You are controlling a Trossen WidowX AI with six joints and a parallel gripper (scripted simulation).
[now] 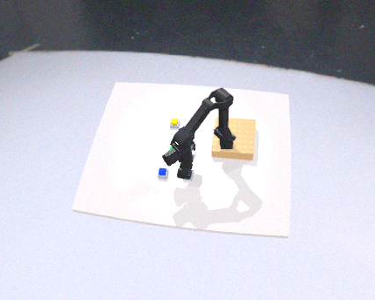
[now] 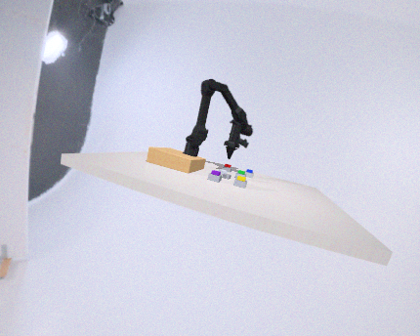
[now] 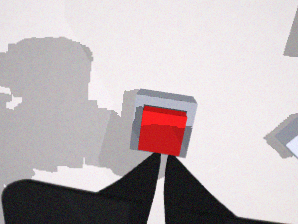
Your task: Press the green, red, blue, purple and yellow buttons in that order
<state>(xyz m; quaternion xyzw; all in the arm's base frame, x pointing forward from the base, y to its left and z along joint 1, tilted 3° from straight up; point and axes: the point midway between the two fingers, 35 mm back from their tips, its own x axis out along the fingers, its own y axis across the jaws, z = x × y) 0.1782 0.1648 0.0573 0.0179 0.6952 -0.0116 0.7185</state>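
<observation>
Now: the red button 40 mm below my gripper tip. The rest, counted from my gripper tip: green button 100 mm ahead, 130 mm to the right, 40 mm below; white block 130 mm to the right, 60 mm below; blue button 130 mm ahead, 40 mm below.
</observation>
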